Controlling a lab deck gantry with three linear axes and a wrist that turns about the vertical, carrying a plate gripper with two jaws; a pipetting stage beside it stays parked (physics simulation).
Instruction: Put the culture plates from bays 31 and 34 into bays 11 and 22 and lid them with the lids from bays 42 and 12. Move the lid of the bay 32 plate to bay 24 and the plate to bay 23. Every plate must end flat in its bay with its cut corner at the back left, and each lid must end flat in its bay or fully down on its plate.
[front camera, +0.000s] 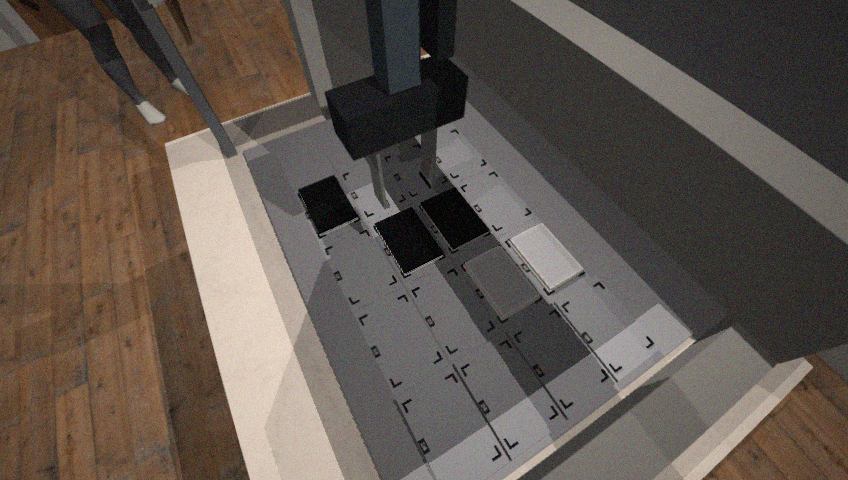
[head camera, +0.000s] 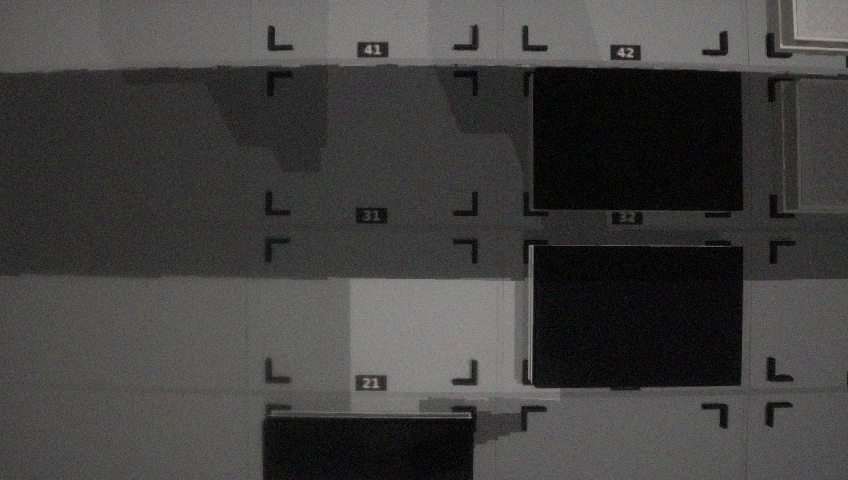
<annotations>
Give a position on a bay 22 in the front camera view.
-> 436, 264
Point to my gripper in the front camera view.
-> At 404, 190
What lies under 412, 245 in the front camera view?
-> A black lid.
</annotations>
